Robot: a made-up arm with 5 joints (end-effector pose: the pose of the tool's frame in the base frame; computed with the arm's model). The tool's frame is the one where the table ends. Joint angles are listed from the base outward.
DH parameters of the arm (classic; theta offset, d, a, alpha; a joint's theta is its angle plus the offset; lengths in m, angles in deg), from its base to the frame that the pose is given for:
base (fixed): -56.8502 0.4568 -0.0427 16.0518
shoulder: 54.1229 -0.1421 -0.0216 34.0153
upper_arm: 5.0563 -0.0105 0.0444 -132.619
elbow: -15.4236 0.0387 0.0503 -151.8
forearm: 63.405 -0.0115 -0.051 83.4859
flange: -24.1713 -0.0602 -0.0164 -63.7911
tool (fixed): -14.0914 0.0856 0 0
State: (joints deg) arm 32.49 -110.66 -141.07 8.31 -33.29
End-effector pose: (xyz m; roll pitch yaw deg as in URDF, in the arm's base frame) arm 0.0073 0.0288 0.3037 -42.66 8.93 97.51
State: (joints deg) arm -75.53 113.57 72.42 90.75 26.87
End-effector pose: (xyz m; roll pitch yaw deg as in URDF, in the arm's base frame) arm 0.1410 0.0567 0.2919 -55.15 -29.49 166.63
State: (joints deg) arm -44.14 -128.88 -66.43 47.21 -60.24
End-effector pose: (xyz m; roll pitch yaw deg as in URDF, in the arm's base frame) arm -0.0181 0.0535 0.2732 -5.00 9.16 -38.48
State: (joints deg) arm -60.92 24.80 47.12 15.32 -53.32
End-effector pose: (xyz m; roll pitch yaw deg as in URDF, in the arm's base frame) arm 0.0669 0.0387 0.3382 62.54 -27.13 19.41
